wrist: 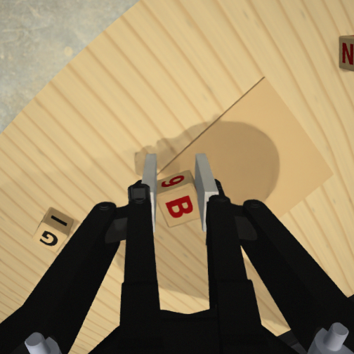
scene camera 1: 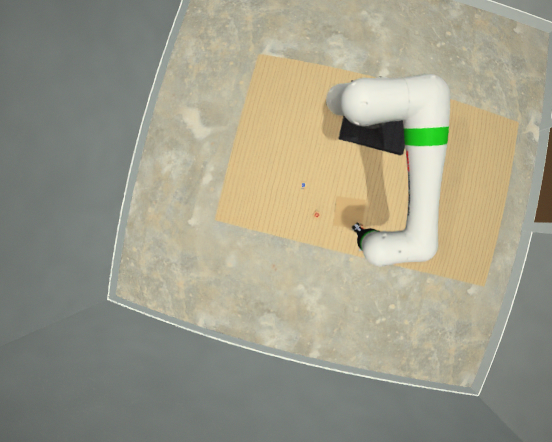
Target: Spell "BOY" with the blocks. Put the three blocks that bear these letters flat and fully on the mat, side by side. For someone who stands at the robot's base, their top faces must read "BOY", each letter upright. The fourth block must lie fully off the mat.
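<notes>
My gripper (scene camera 1: 357,227) (wrist: 175,169) is shut on a wooden block (wrist: 179,205) that shows a red B and, on an adjoining face, a red 9. The block is tilted in the wrist view and overlaps a corner of the mat; its height is unclear. The tan square mat (scene camera 1: 340,202) (wrist: 306,170) lies under the gripper's shadow. A block with a black G and I (wrist: 54,229) is off the mat at left. A block with a red N (wrist: 347,53) is cut by the right edge. In the scene view, a blue-marked block (scene camera 1: 303,185) and a red-marked block (scene camera 1: 316,215) are off the mat; their letters are too small to read.
The wooden table top (scene camera 1: 270,150) (wrist: 100,90) surrounds the mat, with its edge close to the gripper in the scene view. The white arm (scene camera 1: 425,190) covers part of the table right of the mat. Stone-like floor (scene camera 1: 250,300) (wrist: 45,45) lies beyond the edge.
</notes>
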